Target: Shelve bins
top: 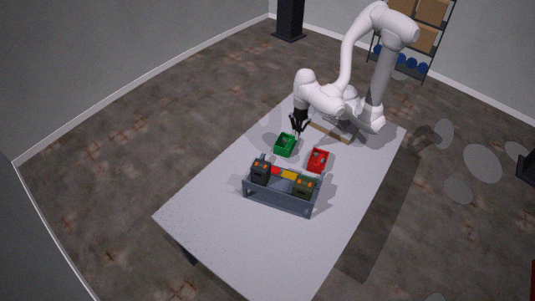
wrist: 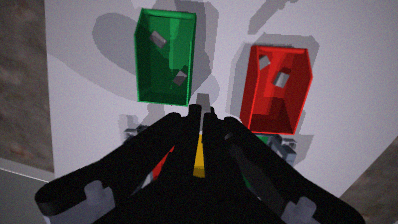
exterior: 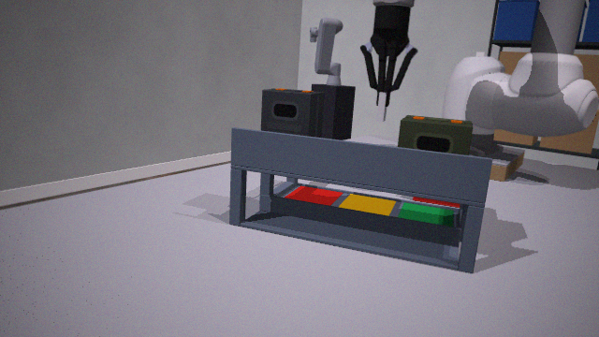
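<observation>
The green bin lies 20 mm behind my hand, 90 mm to the right of it and 150 mm below it. Round my hand: olive box: 240 mm ahead, 250 mm to the left, 30 mm below; red bin: 60 mm behind, 140 mm to the left, 150 mm below; dark grey box: 330 mm ahead, 30 mm to the left, 20 mm below.
</observation>
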